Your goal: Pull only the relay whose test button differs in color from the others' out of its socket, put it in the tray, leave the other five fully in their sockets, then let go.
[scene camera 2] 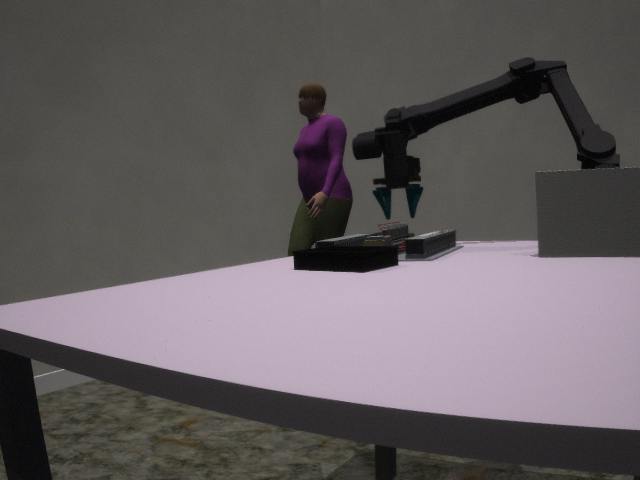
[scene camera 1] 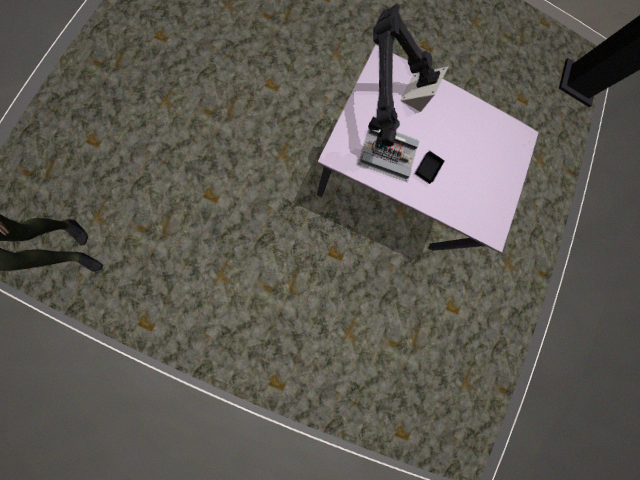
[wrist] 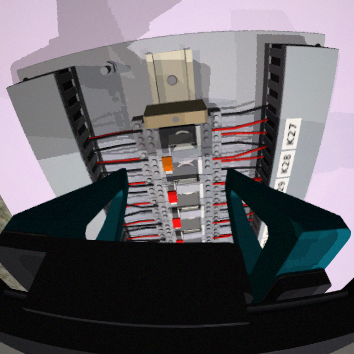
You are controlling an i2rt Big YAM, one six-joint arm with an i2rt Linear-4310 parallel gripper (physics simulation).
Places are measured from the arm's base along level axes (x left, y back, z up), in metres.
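Pixels of known places: gripper, between the fingertips: (scene camera 2: 400, 218) (scene camera 1: 380, 142) (wrist: 176, 176); arm's base, origin of its link: (scene camera 2: 605, 202) (scene camera 1: 428, 80).
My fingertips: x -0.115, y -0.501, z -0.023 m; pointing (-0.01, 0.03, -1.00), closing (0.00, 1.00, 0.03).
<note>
For each thing: its top centre in the pictures, then the offset to it from my fingertips. Level surfaces: height alone.
- orange test button, centre of its top: (wrist: 167, 163) dx -0.004, dy -0.006, dz -0.008 m
- black tray, centre of its top: (scene camera 2: 345, 248) (scene camera 1: 431, 166) dx +0.340, dy +0.038, dz -0.042 m
- labelled duct, centre of its top: (wrist: 282, 211) (scene camera 2: 432, 233) (scene camera 1: 395, 135) dx +0.069, dy +0.109, dz -0.034 m
- tan end block, centre of its top: (wrist: 175, 119) dx -0.024, dy +0.000, dz -0.037 m
- table, height of its surface: dz -0.077 m
My gripper (scene camera 2: 400, 217) (wrist: 176, 176) is open with nothing between its fingers. It points down above the relay row, with a gap below the fingertips in scene camera 2. In the wrist view, the orange test button (wrist: 167, 164) is near the far end of the row, just beyond the fingertip line. A red button (wrist: 172, 196) and another red button (wrist: 176, 223) follow nearer; a further one is partly hidden by the gripper body. The nearest relays are hidden. The black tray (scene camera 1: 423, 178) (scene camera 2: 341, 260) stands beside the relay panel; no relay shows in it in scene camera 1.
Wire ducts flank the row; the labelled duct (wrist: 312, 100) is on the right in the wrist view. Red and black wires run from the sockets to both ducts. A tan end block (wrist: 175, 116) closes the far end. A person (scene camera 2: 320, 155) stands beyond the table (scene camera 2: 310, 330).
</note>
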